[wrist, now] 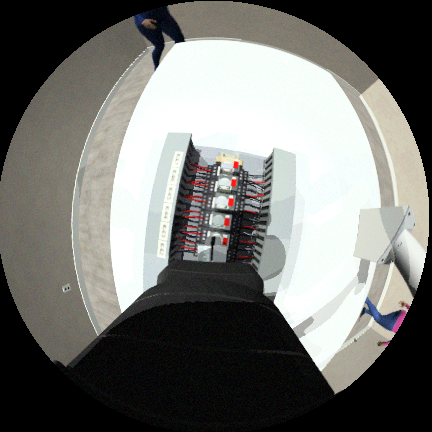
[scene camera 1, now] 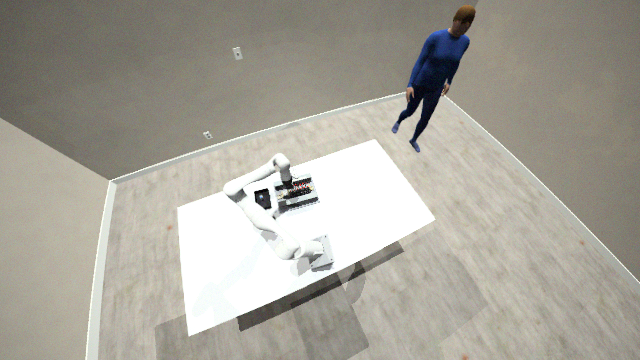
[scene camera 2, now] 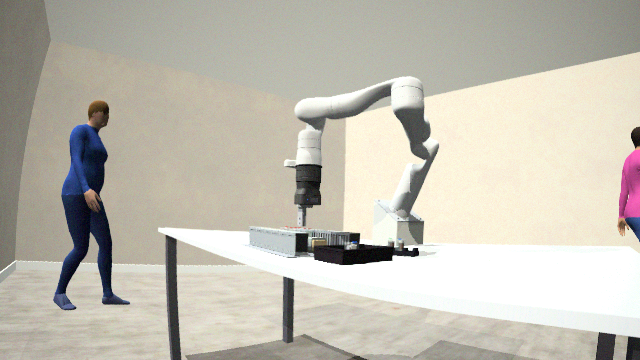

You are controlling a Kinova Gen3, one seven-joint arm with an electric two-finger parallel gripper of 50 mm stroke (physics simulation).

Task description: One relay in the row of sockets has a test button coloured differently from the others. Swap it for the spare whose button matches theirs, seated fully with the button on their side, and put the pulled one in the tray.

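Pixels of known places: gripper, fingertip midpoint: (wrist: 213, 244) (scene camera 1: 292, 188) (scene camera 2: 301, 226); arm's base, origin of the base link: (wrist: 397, 243) (scene camera 1: 316, 249) (scene camera 2: 398, 211).
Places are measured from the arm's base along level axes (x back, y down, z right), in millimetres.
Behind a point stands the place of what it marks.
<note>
My gripper (scene camera 2: 301, 224) @(y 62, x -492, z 30 mm) (wrist: 213, 244) @(y 62, x -492, z 30 mm) is shut with nothing between its fingers. It points down at the near end of the socket row in the wrist view, with its tips just above or at the relay tops; contact cannot be told. Several clear relays stand in the row, among them one at the far end (wrist: 228, 166) @(y 70, x -472, z 136 mm) and one in the middle (wrist: 221, 202) @(y 70, x -482, z 85 mm). The visible buttons are red, all on the right side in the wrist view. The fingers hide the nearest socket. The black tray (scene camera 2: 330, 255) @(y 120, x -612, z -212 mm) (scene camera 1: 267, 204) @(y 136, x -482, z -195 mm) holds a relay with a blue part (scene camera 2: 353, 244) @(y 96, x -551, z -227 mm). Two spares (scene camera 2: 391, 243) @(y 104, x -360, z -208 mm) (scene camera 2: 400, 244) @(y 106, x -359, z -239 mm) stand in a black holder (scene camera 2: 411, 252) @(y 127, x -360, z -277 mm).
Grey slotted wire ducts (wrist: 175, 150) @(y 76, x -552, z 167 mm) (wrist: 285, 170) @(y 75, x -379, z 140 mm) (scene camera 2: 272, 241) @(y 109, x -596, z 35 mm) flank the row, with red and black wires running to the sockets. The robot base (scene camera 1: 322, 252) @(y -34, x 37, z 19 mm) (wrist: 380, 232) @(y 47, x -64, z 30 mm) stands at the table's edge. A person in blue (scene camera 1: 437, 65) (scene camera 2: 87, 165) stands beyond the table.
</note>
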